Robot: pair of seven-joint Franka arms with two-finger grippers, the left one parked.
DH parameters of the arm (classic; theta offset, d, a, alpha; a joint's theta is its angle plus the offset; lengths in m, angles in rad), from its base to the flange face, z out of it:
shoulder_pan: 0 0.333 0 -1.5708
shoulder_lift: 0 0 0 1.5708
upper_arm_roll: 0 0.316 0.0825 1.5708
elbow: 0 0 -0.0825 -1.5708
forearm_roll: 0 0.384 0 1.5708
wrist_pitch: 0 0 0.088 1.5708
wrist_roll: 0 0.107 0 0
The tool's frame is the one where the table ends.
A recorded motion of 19 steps. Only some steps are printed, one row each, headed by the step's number.
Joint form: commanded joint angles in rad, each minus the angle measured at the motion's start. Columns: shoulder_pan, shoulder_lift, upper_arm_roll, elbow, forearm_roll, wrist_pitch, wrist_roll.
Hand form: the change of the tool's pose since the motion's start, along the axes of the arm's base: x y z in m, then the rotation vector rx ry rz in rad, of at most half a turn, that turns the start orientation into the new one. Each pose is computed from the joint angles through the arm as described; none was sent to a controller.
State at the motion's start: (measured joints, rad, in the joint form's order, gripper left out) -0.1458 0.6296 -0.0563 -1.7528 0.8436 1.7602 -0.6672
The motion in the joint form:
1: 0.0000 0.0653 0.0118 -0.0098 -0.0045 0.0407 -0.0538
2: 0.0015 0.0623 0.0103 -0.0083 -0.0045 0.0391 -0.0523
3: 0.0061 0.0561 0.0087 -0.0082 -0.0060 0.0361 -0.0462
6: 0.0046 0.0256 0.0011 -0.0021 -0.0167 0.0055 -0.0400
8: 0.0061 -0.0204 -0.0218 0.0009 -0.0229 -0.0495 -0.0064
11: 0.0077 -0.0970 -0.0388 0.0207 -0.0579 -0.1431 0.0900
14: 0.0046 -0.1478 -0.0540 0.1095 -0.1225 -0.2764 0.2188
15: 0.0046 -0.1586 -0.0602 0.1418 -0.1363 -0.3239 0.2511
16: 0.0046 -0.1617 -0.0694 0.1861 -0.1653 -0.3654 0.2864
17: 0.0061 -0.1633 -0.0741 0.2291 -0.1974 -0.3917 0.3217
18: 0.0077 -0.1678 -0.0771 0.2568 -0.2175 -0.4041 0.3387
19: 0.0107 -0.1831 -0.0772 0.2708 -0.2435 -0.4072 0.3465
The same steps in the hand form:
1: -0.0093 0.0045 -0.0434 -0.0004 0.0097 0.0260
2: -0.0084 0.0045 -0.0411 -0.0013 0.0075 0.0261
3: -0.0075 0.0064 -0.0374 -0.0035 0.0079 0.0283
6: -0.0045 0.0027 -0.0170 -0.0014 -0.0038 0.0395
8: -0.0042 -0.0054 0.0120 0.0027 0.0081 0.0329
11: -0.0032 -0.0092 0.0651 -0.0104 0.0500 0.0327
14: 0.0030 -0.0166 0.1277 -0.0565 0.1099 0.0472
15: 0.0040 -0.0185 0.1465 -0.0660 0.1269 0.0551
16: 0.0065 -0.0242 0.1644 -0.0976 0.1431 0.0606
17: 0.0101 -0.0279 0.1807 -0.1385 0.1524 0.0617
18: 0.0124 -0.0301 0.1935 -0.1660 0.1476 0.0623
19: 0.0125 -0.0308 0.2072 -0.1974 0.1331 0.0679

